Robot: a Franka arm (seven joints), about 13 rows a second.
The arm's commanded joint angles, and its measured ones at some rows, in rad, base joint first. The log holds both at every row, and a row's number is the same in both.
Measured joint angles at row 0: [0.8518, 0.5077, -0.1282, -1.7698, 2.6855, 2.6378, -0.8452]
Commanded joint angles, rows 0 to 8: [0.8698, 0.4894, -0.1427, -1.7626, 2.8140, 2.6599, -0.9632]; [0.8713, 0.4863, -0.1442, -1.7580, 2.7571, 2.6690, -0.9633]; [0.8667, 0.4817, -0.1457, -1.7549, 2.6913, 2.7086, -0.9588]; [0.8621, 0.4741, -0.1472, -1.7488, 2.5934, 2.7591, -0.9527]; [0.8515, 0.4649, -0.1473, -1.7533, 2.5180, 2.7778, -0.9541]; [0.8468, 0.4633, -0.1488, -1.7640, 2.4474, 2.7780, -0.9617]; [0.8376, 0.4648, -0.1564, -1.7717, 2.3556, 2.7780, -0.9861]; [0.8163, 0.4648, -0.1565, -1.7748, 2.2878, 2.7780, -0.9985]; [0.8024, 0.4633, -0.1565, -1.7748, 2.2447, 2.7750, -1.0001]
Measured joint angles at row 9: [0.8368, 0.4887, -0.1629, -1.7497, 2.3282, 2.7800, -0.9624]
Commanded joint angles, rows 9 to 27: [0.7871, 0.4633, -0.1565, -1.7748, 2.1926, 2.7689, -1.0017]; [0.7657, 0.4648, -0.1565, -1.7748, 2.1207, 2.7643, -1.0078]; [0.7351, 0.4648, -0.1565, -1.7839, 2.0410, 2.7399, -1.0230]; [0.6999, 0.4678, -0.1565, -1.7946, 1.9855, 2.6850, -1.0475]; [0.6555, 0.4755, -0.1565, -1.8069, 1.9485, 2.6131, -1.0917]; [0.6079, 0.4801, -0.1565, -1.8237, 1.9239, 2.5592, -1.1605]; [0.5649, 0.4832, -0.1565, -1.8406, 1.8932, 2.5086, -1.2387]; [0.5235, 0.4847, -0.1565, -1.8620, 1.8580, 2.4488, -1.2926]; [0.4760, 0.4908, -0.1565, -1.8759, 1.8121, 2.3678, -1.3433]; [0.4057, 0.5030, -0.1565, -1.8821, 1.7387, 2.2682, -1.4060]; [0.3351, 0.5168, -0.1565, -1.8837, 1.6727, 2.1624, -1.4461]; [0.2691, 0.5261, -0.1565, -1.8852, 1.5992, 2.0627, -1.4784]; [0.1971, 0.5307, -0.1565, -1.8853, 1.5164, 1.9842, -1.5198]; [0.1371, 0.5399, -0.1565, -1.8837, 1.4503, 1.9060, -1.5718]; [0.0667, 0.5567, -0.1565, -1.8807, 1.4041, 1.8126, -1.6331]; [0.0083, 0.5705, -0.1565, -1.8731, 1.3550, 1.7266, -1.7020]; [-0.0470, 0.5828, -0.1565, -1.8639, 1.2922, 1.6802, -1.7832]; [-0.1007, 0.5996, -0.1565, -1.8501, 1.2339, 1.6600, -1.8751]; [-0.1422, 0.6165, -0.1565, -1.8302, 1.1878, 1.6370, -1.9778]
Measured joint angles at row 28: [-0.0678, 0.5811, -0.1803, -1.8770, 1.2677, 1.6805, -1.8393]
